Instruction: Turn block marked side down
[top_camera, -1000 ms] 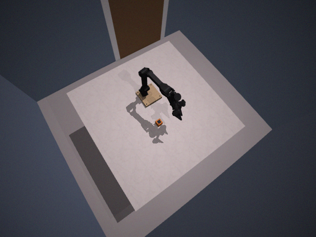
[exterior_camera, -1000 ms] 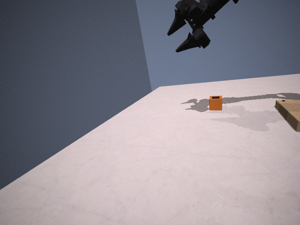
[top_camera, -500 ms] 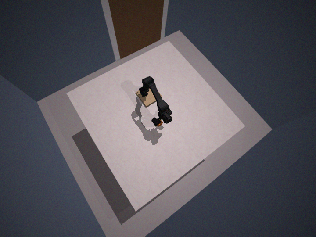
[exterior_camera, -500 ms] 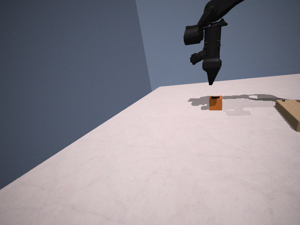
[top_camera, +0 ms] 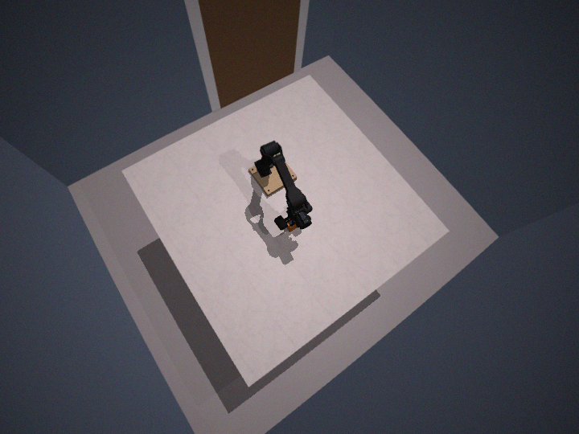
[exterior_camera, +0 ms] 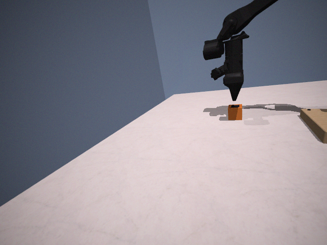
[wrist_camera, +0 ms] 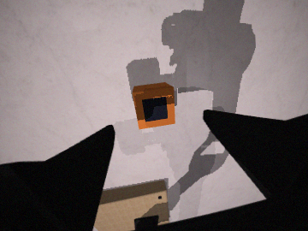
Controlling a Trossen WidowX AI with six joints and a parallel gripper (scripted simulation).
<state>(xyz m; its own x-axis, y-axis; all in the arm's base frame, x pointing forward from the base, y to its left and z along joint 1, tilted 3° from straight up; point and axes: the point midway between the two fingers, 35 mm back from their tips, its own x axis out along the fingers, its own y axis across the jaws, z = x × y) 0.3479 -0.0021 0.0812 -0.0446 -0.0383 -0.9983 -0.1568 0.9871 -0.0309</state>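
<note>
My gripper tip is now 5 cm above the orange block.
</note>
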